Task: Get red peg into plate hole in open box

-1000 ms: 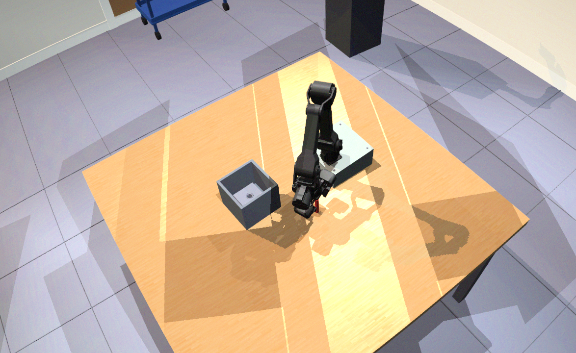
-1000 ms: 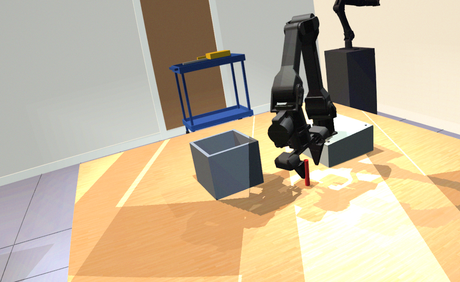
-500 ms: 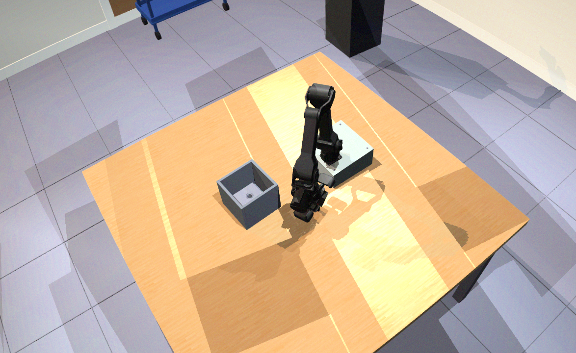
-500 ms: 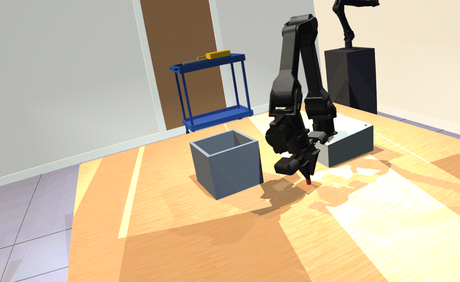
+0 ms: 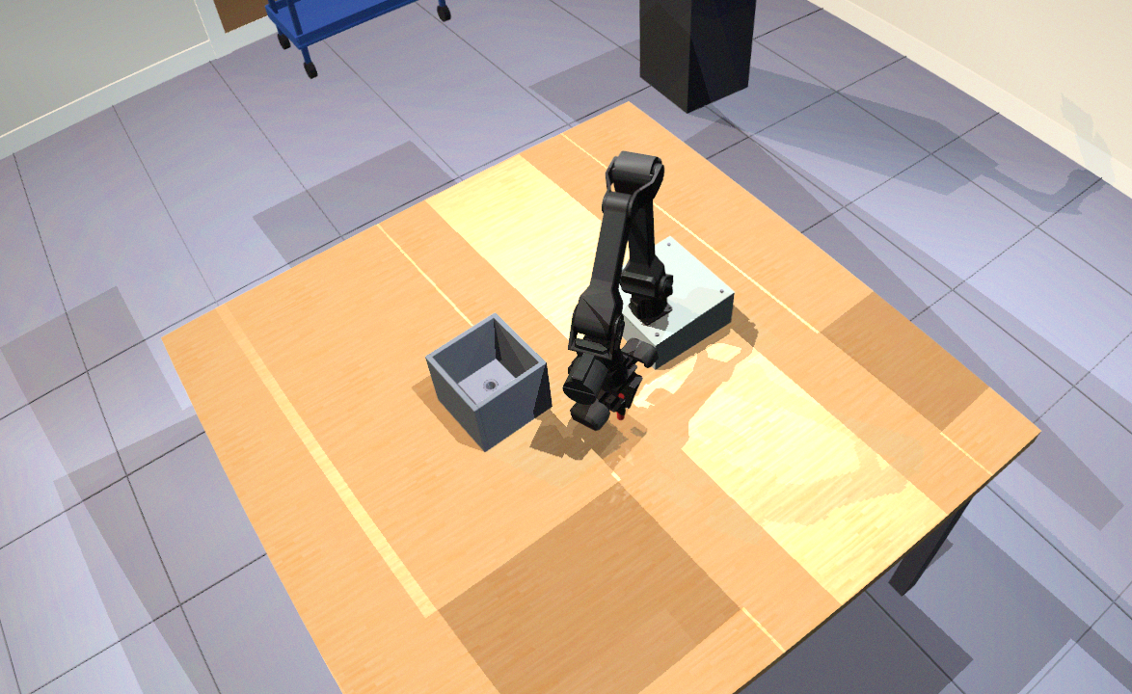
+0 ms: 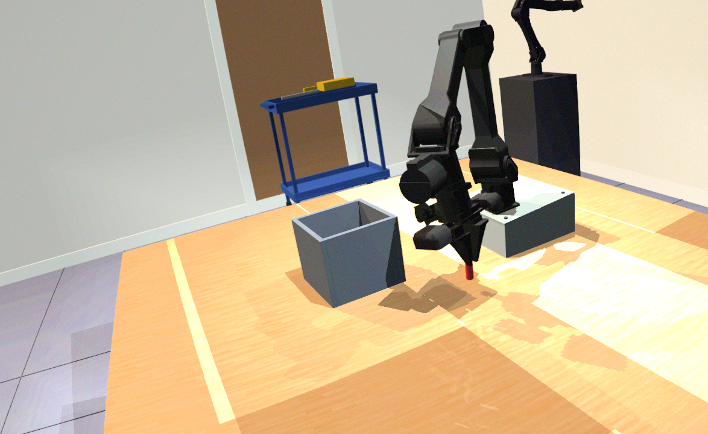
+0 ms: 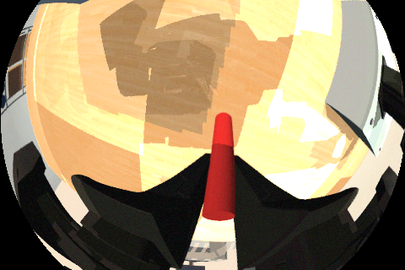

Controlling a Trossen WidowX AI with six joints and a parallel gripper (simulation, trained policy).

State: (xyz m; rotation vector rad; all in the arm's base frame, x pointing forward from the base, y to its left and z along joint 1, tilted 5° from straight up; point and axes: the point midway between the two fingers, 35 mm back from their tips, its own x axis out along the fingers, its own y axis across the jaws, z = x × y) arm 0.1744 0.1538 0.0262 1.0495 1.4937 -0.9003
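The plate is 17 cm ahead of my gripper tip, 19 cm to the right of it and 1 cm below it. The rest, counted from my gripper tip: red peg 1 cm to the right.
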